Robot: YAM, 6 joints.
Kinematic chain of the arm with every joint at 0, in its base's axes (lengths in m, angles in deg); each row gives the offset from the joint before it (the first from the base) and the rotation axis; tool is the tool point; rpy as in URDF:
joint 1: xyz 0 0 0.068 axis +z
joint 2: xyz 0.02 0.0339 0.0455 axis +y
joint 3: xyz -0.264 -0.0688 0 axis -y
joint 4: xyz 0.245 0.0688 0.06 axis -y
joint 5: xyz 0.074 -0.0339 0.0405 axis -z
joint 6: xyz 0.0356 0 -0.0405 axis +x
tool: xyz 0 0 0 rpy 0 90 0
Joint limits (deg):
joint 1: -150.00..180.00
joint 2: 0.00..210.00
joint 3: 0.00..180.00
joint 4: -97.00..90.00
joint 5: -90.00..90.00
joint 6: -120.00..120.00
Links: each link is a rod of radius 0.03 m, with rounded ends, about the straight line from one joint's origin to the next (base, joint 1, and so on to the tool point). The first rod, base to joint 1, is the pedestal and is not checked.
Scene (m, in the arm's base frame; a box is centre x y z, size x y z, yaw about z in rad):
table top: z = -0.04
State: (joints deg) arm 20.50 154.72 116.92 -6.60 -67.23 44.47
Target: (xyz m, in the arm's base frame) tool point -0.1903 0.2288 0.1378
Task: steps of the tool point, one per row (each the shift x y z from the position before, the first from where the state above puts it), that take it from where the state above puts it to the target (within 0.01 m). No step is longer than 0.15 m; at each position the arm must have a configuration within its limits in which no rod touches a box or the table.
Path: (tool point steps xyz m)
1: -0.0949 0.1056 0.0158
2: -0.1167 0.0700 0.0147
3: -0.1257 0.0305 0.0132
4: -0.1216 -0.0083 0.0114
5: -0.1058 -0.0423 0.0093
6: -0.0808 -0.0679 0.0069
7: -0.0502 -0.0828 0.0044

